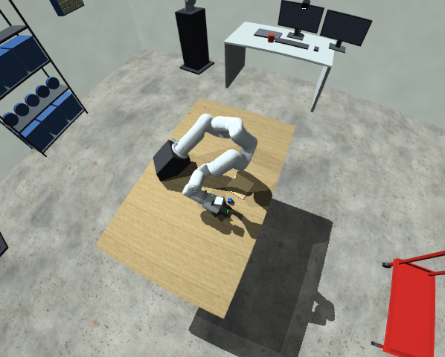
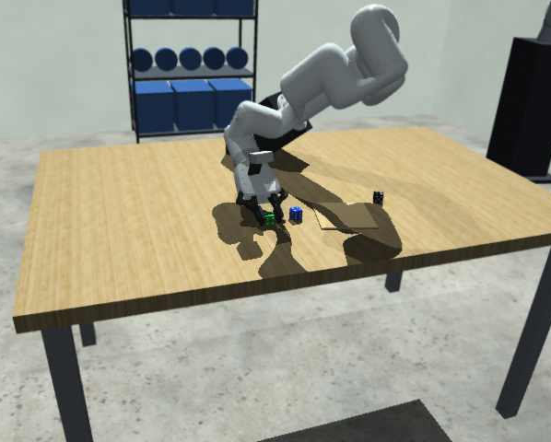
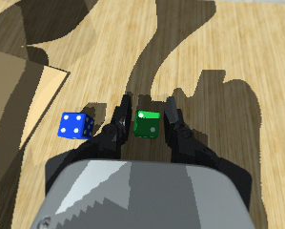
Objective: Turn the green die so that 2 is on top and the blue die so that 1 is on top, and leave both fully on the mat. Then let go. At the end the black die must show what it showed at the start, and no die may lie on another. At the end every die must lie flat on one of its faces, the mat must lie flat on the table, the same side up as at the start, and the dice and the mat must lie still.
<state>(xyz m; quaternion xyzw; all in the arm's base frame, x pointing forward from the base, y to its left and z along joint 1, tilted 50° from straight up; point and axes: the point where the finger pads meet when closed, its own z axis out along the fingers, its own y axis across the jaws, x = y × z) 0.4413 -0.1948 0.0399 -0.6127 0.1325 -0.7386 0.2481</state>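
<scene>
Right now my hand is 10 mm above the green die. The rest, counted from my hand: black die: 310 mm to the left, 110 mm behind, 10 mm below; tan mat: 200 mm to the left, 30 mm behind, 20 mm below; blue die: 70 mm to the left, 30 mm behind, 10 mm below.
</scene>
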